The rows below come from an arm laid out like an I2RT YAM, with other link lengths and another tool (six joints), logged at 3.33 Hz.
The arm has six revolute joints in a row. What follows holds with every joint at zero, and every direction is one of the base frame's. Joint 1 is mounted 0.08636 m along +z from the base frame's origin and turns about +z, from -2.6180 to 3.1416 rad. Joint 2 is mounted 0.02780 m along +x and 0.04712 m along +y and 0.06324 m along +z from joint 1 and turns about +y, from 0.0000 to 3.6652 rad. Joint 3 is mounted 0.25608 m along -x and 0.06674 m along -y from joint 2 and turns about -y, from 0.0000 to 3.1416 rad. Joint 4 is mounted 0.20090 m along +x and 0.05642 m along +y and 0.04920 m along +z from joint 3 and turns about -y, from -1.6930 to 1.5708 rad. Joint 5 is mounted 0.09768 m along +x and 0.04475 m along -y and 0.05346 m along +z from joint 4 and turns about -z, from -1.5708 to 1.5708 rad. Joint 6 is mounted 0.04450 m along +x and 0.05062 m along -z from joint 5 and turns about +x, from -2.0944 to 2.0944 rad. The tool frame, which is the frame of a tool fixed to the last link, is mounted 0.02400 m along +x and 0.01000 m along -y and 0.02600 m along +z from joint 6; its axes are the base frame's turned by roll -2.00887, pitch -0.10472 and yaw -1.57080 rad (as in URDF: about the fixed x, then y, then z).
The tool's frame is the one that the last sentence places.
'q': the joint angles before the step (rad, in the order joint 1, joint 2, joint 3, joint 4, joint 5, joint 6). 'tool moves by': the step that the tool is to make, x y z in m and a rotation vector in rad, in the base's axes. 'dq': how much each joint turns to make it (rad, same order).
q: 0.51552, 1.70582, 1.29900, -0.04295, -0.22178, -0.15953
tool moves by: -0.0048, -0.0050, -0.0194, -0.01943, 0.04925, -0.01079
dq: -0.00357, -0.00774, -0.06425, 0.00626, 0.00309, 0.01002
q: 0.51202, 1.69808, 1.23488, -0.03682, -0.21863, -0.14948
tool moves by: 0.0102, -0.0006, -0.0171, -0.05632, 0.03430, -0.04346
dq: -0.00559, 0.05174, 0.02392, -0.03135, 0.04907, -0.00904
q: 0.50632, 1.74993, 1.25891, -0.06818, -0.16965, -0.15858
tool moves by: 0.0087, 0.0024, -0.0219, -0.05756, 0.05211, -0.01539
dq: -0.00166, 0.06287, 0.02831, -0.04097, 0.02547, -0.01322
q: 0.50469, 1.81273, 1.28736, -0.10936, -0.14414, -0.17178
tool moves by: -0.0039, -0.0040, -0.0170, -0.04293, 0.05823, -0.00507
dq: -0.00290, 0.00875, -0.01991, -0.04392, 0.00762, -0.00617
